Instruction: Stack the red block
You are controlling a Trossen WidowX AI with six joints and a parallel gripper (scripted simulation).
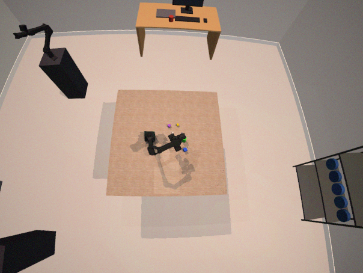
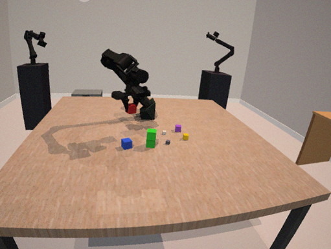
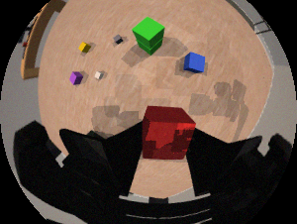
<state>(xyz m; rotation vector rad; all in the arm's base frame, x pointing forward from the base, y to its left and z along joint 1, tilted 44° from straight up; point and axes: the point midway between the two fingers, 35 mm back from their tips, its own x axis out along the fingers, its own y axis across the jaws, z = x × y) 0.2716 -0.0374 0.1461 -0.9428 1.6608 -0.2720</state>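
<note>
The green block lies 12 cm ahead of my gripper tip, 9 cm to the left of it and 7 cm below it. Also, from my gripper tip: purple block (5 cm behind, 27 cm to the left, 11 cm below); then red block (1 cm above); then blue block (13 cm ahead, 3 cm to the right, 11 cm below).
</note>
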